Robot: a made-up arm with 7 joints.
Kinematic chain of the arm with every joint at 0, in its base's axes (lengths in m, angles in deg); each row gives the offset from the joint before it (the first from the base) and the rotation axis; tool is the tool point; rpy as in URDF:
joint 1: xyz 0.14 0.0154 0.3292 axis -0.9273 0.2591 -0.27
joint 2: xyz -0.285 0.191 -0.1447 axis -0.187 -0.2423 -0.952
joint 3: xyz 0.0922 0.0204 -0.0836 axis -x
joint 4: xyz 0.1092 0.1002 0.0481 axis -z
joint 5: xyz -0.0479 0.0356 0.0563 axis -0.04 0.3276 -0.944
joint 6: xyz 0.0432 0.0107 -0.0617 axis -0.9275 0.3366 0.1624
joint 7: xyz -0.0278 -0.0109 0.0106 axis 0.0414 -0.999 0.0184
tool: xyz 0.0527 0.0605 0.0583 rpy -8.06 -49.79 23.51
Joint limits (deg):
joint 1: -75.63..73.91
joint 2: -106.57..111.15
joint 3: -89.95..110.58
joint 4: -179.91..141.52
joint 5: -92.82..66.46
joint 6: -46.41..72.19
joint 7: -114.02..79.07
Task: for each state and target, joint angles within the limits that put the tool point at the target. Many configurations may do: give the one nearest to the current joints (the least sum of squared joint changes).
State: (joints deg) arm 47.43 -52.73 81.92 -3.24 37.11 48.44 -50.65
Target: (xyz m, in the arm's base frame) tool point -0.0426 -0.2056 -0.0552
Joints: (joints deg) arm 71.94 -10.18 93.17 11.85 19.53 40.79 -36.16
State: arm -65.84 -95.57 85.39 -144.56 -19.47 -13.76 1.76
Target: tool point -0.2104 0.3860 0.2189
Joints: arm -20.50 -59.41 80.68 -147.05 -17.17 10.11 -19.25
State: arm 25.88 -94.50 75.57 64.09 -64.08 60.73 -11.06
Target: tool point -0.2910 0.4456 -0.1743
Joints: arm 18.45 -82.47 77.96 69.93 -62.98 60.39 -11.86
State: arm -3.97 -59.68 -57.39 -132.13 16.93 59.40 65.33
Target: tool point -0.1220 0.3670 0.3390
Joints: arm -52.20 -72.60 -47.20 -143.56 15.69 54.25 70.06
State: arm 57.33 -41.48 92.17 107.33 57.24 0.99 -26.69
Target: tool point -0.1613 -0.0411 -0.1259
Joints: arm 73.91 -37.94 104.18 105.99 60.06 -16.54 -11.21
